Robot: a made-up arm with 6 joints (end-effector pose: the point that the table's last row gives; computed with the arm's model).
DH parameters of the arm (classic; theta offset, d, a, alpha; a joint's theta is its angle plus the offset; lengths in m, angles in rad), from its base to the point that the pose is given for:
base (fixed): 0.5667 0 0.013 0
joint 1: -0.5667 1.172 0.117 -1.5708
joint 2: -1.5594 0 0.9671 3.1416
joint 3: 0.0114 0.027 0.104 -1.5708
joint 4: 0 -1.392 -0.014 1.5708
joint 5: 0 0 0.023 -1.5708
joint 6: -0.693 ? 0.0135 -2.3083
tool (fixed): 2.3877 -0.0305 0 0
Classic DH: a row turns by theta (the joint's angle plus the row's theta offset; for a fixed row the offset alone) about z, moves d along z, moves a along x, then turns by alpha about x.
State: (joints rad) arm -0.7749 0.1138 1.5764 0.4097 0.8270 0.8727
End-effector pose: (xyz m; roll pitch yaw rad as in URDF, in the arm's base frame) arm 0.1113 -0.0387 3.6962 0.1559 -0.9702 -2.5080
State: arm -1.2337 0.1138 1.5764 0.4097 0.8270 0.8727
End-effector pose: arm 0.0807 -0.0784 3.6962 0.1559 -0.9702 -2.9668
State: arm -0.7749 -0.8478 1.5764 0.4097 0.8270 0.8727
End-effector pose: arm -1.3637 1.4056 2.6054 1.2357 -0.4085 3.0198
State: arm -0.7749 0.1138 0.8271 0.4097 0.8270 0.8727
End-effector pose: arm 0.8984 -0.8095 3.3685 -0.9670 -0.7292 -1.6197
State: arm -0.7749 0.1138 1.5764 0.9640 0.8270 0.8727
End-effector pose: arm 0.2228 -0.0153 3.6894 0.2040 -1.0233 -3.0997
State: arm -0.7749 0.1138 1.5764 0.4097 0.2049 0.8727
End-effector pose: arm 0.1670 -0.1648 3.7841 -0.6270 -0.6376 -1.9502
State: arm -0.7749 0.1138 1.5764 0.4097 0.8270 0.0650
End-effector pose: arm 0.1114 -0.0545 3.7096 -0.9479 -1.2446 -0.8758
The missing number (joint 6, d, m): -0.2845
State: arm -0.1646 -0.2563 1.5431 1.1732 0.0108 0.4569
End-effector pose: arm -0.6076 0.0909 3.6923 -0.4052 -0.5413 -1.8051
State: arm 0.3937 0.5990 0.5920 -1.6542 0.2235 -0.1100
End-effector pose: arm 2.1839 0.8176 2.0266 1.0830 -0.2610 1.1816
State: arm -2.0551 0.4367 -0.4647 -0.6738 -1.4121 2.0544
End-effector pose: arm -0.5007 -1.2798 0.8205 1.2834 0.9736 1.7568
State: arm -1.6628 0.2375 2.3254 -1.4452 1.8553 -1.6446
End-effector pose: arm -0.2139 0.4487 3.1879 -2.1539 0.7899 1.9637
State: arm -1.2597 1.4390 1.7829 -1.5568 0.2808 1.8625
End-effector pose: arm 0.6729 -2.4869 1.9411 -0.7707 0.7027 -1.6435
